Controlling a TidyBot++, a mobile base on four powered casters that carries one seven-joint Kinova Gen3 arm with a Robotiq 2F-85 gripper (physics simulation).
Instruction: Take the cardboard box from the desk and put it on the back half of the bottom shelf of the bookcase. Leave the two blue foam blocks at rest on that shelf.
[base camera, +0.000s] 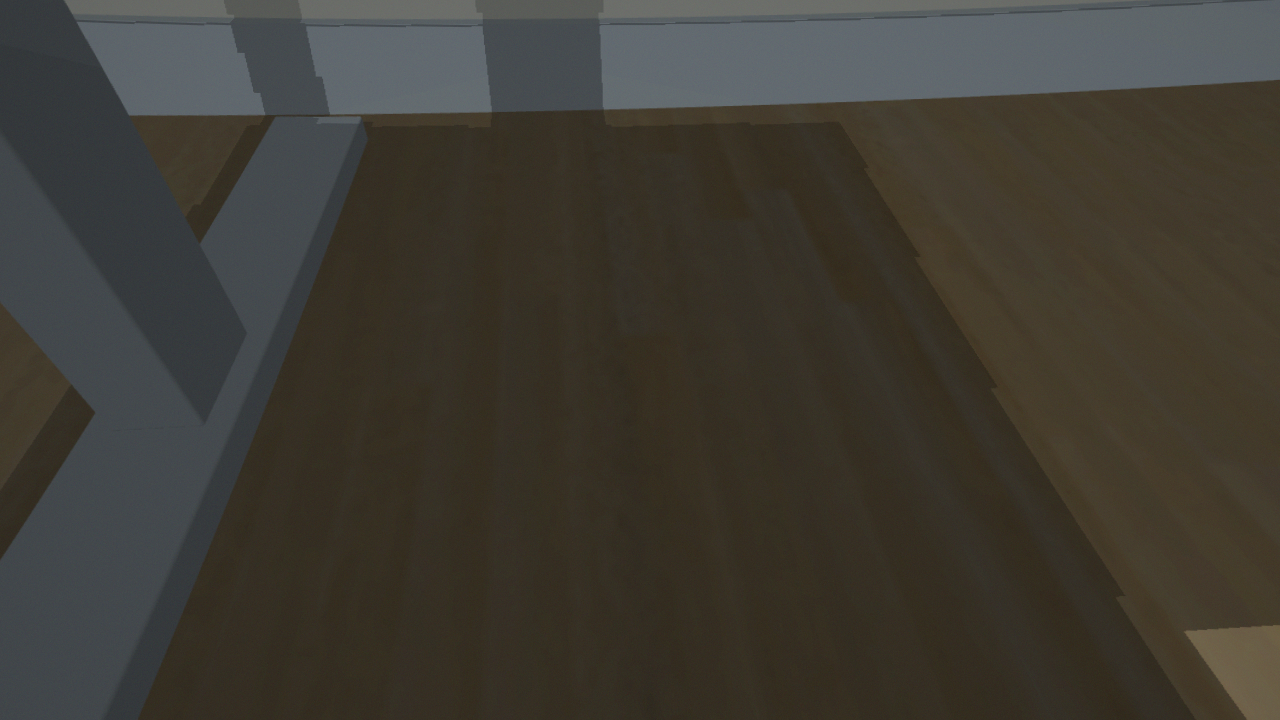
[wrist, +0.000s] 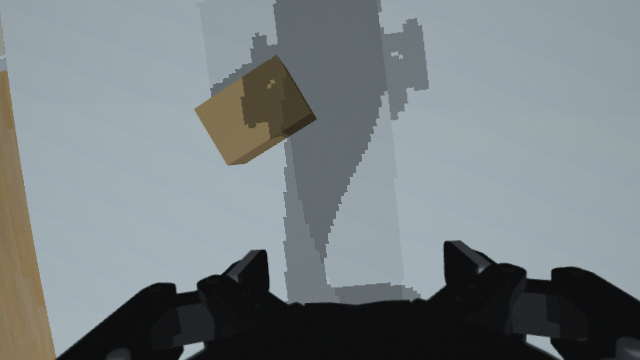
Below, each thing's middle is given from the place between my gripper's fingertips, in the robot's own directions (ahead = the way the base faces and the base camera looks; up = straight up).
Labels:
Now: the cardboard box (wrist: 265, 106) 150 mm below my hand, 100 mm ahead of it and 80 mm to the left of it.

